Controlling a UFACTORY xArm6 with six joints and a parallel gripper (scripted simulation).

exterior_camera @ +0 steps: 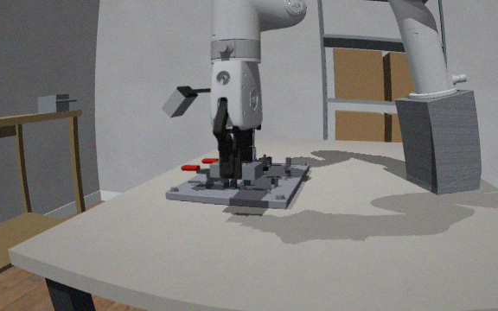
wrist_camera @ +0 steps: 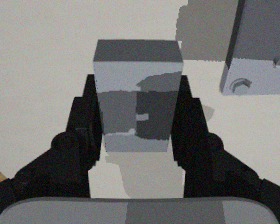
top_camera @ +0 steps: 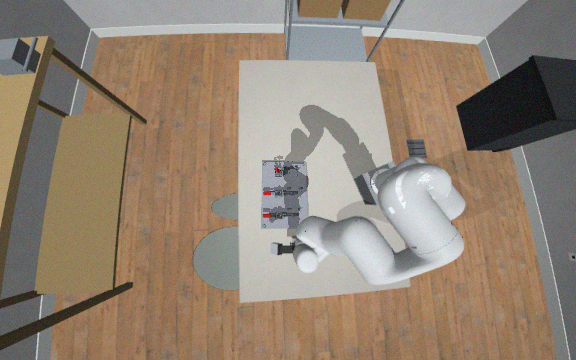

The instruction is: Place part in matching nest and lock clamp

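My gripper is now 4 cm short of the grey fixture plate, 26 cm to the left of it and 9 cm above it. The rest, counted from my hand: grey block part (1 cm below).
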